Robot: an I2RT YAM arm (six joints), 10 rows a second.
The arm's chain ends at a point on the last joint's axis. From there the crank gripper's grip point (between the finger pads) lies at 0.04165 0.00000 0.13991 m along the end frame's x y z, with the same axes.
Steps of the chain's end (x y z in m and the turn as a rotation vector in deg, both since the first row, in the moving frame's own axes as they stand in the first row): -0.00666 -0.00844 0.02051 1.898 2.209 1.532; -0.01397 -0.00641 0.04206 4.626 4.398 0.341; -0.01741 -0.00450 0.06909 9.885 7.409 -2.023; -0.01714 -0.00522 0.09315 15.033 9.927 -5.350; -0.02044 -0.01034 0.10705 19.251 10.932 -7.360
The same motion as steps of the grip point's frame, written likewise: -0.00125 -0.01186 0.01874 1.898 2.209 1.532; -0.00334 -0.01727 0.03801 4.626 4.398 0.341; -0.00026 -0.02976 0.06038 9.885 7.409 -2.023; 0.00417 -0.04528 0.07870 15.033 9.927 -5.350; 0.00146 -0.06164 0.08813 19.251 10.932 -7.360
